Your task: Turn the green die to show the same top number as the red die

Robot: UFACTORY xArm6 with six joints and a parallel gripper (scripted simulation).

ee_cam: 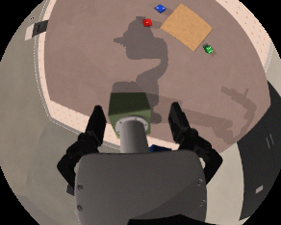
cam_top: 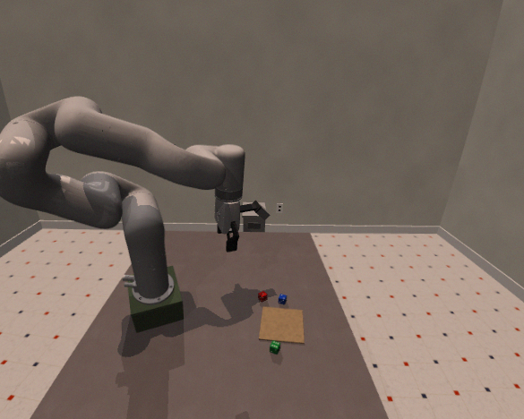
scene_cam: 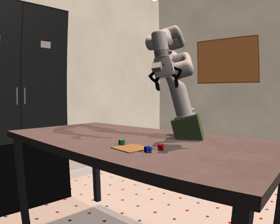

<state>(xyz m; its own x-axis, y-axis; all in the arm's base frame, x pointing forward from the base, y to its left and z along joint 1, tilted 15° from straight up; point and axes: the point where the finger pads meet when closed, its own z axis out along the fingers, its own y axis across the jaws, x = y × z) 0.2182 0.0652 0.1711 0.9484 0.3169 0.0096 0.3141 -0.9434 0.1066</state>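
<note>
Right now my hand is 14 cm short of the green die, 18 cm to the left of it and 27 cm above it. From my hand the other things lie so: red die 12 cm ahead, 4 cm to the left, 27 cm below; then tan mat 18 cm ahead, 8 cm to the right, 28 cm below; then blue die 20 cm ahead, 2 cm to the left, 27 cm below.
</note>
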